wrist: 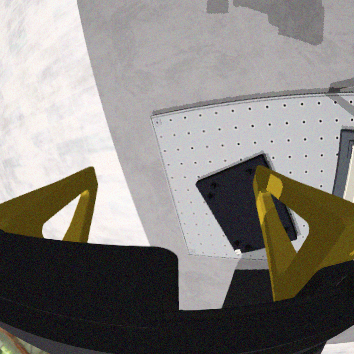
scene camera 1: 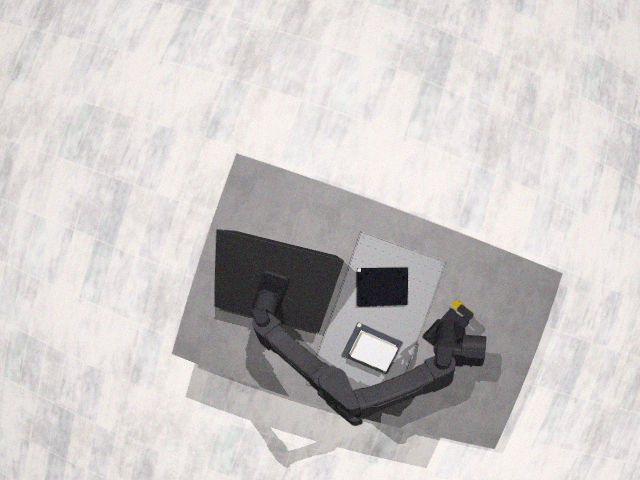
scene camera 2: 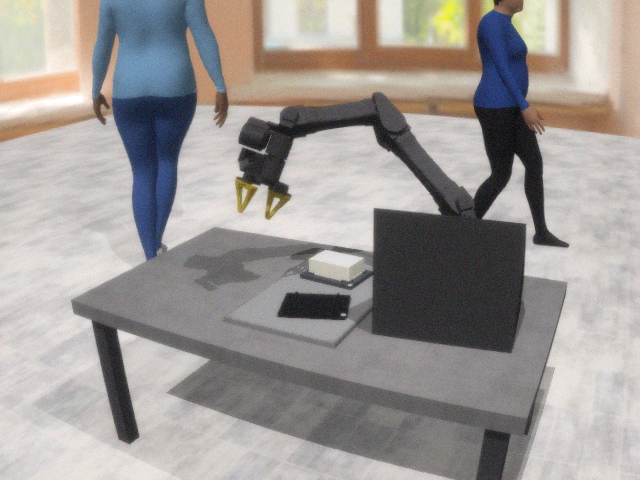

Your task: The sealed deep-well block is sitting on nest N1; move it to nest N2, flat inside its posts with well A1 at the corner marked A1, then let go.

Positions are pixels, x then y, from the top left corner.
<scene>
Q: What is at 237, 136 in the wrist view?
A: A grey perforated base plate.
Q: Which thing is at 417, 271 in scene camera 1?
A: A grey perforated base plate.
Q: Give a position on a grey perforated base plate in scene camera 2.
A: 262, 309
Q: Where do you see a black nest plate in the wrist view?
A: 229, 194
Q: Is the gripper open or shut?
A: Open.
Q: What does the gripper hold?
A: Nothing.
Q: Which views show the gripper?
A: The wrist view, scene camera 1 and scene camera 2: all of them.
</scene>
